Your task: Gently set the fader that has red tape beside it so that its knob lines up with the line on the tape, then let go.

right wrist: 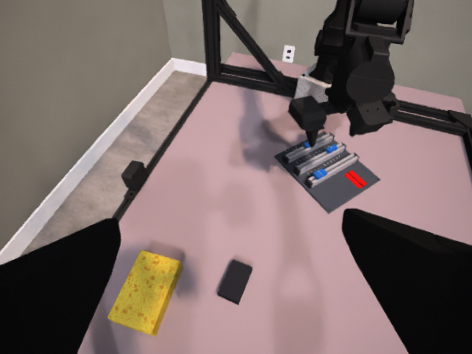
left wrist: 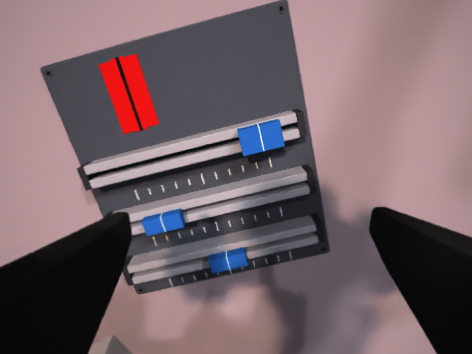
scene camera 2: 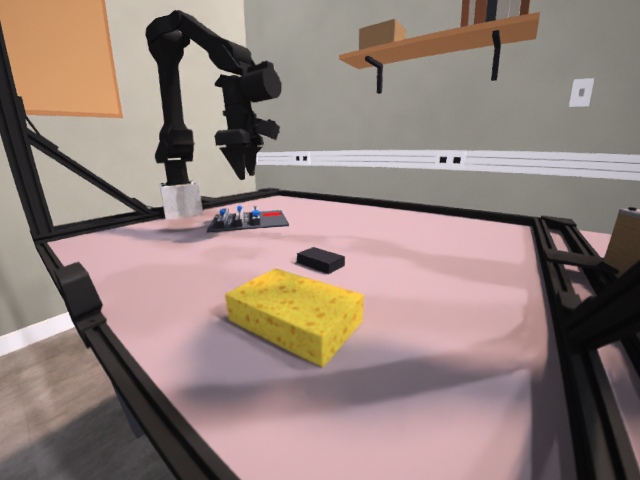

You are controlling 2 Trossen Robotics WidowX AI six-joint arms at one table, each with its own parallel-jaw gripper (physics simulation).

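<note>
A dark fader board carries three parallel faders. The red tape with a black line lies beside the outermost fader. That fader's blue knob is near the right end of its track in the left wrist view, while the tape line is toward the left end. The middle knob and the far knob sit on the other tracks. My left gripper is open above the board, touching no knob. My right gripper is open and empty, away from the board.
A yellow sponge and a small black block lie on the pink table. A black frame rail runs along the table's edge. A wooden shelf hangs on the wall.
</note>
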